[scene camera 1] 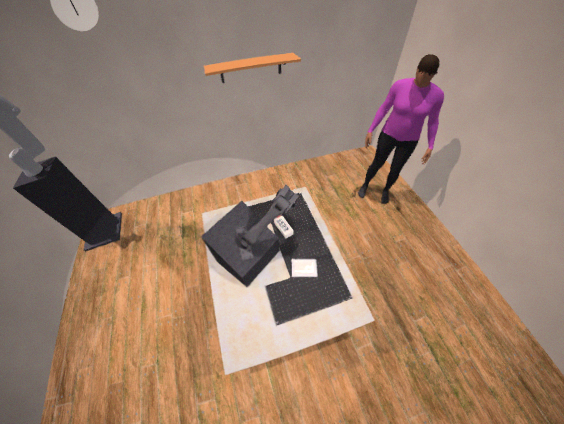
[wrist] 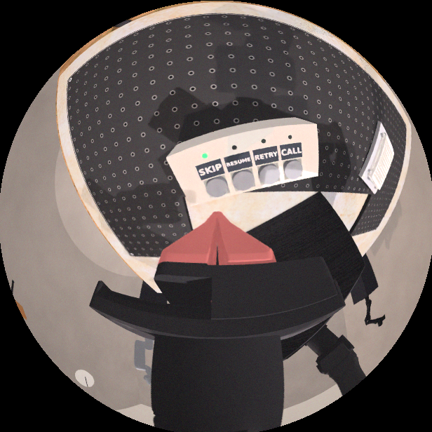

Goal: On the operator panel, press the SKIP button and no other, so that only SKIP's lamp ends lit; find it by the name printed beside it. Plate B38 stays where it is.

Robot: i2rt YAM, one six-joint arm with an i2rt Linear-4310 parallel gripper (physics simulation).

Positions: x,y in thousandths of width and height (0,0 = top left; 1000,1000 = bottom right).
Labels:
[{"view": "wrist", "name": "gripper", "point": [501,503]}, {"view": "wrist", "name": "white plate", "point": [881,383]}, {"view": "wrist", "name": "white operator panel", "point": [513,353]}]

